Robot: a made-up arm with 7 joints. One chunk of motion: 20 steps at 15 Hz.
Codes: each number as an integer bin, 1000 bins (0 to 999) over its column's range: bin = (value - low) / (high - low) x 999, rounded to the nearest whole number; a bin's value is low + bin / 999 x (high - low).
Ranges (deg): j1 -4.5..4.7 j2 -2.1..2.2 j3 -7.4..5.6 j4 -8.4..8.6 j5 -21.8..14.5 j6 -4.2..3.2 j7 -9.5..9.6
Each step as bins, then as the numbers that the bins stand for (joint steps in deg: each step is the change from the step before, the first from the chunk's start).
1 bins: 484 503 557 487 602 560 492
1 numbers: -0.043 0.065 -0.152 -0.113 0.074 -0.052 -0.093
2 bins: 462 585 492 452 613 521 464
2 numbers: -0.245 0.418 -0.998 -0.708 0.474 -0.341 -0.629
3 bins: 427 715 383 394 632 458 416
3 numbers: -0.568 0.978 -2.416 -1.695 1.165 -0.807 -1.546
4 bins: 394 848 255 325 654 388 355
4 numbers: -0.872 1.550 -4.082 -2.869 1.964 -1.326 -2.713
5 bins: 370 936 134 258 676 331 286
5 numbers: -1.093 1.929 -5.656 -4.010 2.763 -1.748 -4.032
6 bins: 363 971 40 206 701 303 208
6 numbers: -1.157 2.079 -6.879 -4.894 3.672 -1.956 -5.523
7 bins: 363 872 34 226 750 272 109
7 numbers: -1.157 1.653 -6.958 -4.554 5.452 -2.185 -7.416
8 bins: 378 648 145 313 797 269 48
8 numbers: -1.019 0.689 -5.513 -3.074 7.160 -2.207 -8.582
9 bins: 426 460 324 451 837 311 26
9 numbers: -0.577 -0.120 -3.184 -0.725 8.614 -1.896 -9.003
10 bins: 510 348 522 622 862 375 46
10 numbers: 0.197 -0.602 -0.607 2.185 9.522 -1.422 -8.621
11 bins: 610 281 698 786 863 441 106
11 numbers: 1.118 -0.890 1.683 4.975 9.558 -0.933 -7.473
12 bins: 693 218 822 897 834 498 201
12 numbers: 1.882 -1.162 3.297 6.864 8.505 -0.511 -5.657
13 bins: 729 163 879 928 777 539 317
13 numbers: 2.214 -1.398 4.038 7.392 6.433 -0.207 -3.439
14 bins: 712 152 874 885 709 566 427
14 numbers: 2.057 -1.446 3.973 6.660 3.962 -0.007 -1.336
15 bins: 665 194 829 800 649 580 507
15 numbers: 1.624 -1.265 3.388 5.214 1.782 0.096 0.193
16 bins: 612 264 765 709 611 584 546
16 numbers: 1.136 -0.964 2.555 3.665 0.402 0.126 0.939
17 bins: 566 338 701 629 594 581 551
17 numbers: 0.712 -0.645 1.722 2.304 -0.216 0.104 1.035
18 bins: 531 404 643 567 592 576 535
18 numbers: 0.390 -0.361 0.967 1.249 -0.289 0.067 0.729
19 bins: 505 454 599 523 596 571 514
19 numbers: 0.151 -0.146 0.395 0.500 -0.144 0.030 0.327
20 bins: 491 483 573 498 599 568 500
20 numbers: 0.022 -0.021 0.056 0.074 -0.035 0.007 0.060
